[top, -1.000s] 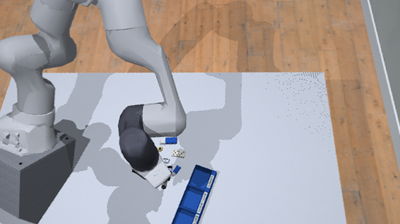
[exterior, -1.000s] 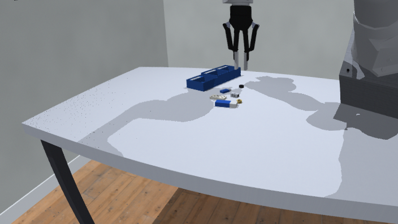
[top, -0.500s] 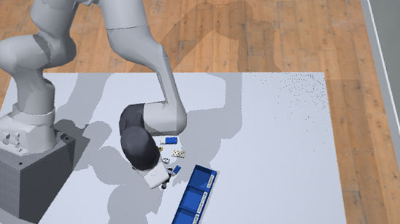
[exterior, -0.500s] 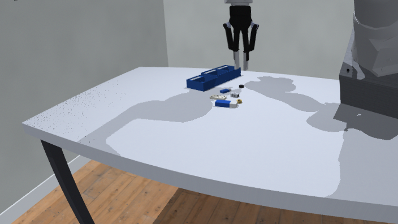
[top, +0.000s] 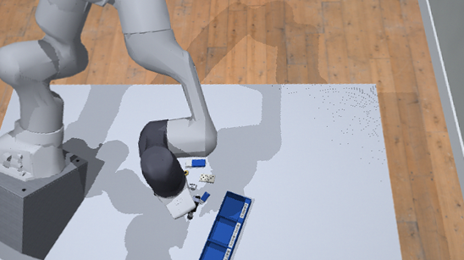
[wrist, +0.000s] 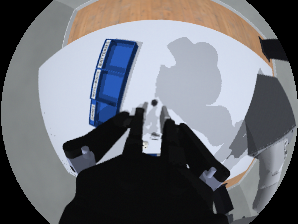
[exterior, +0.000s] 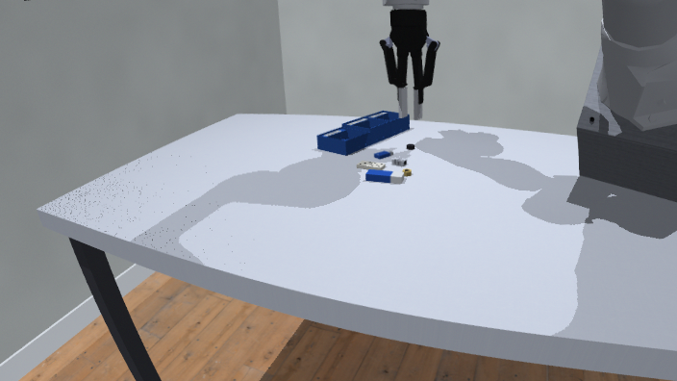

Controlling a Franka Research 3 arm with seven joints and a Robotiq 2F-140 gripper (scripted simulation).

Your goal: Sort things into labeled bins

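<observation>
Right now the black disc is 100 mm below my hand. From my hand the other things lie so: grey block (100 mm to the left, 90 mm below, 20 mm behind); cream domino (140 mm to the left, 100 mm below, 20 mm ahead); blue block (100 mm below, 70 mm to the left, 30 mm ahead).
</observation>
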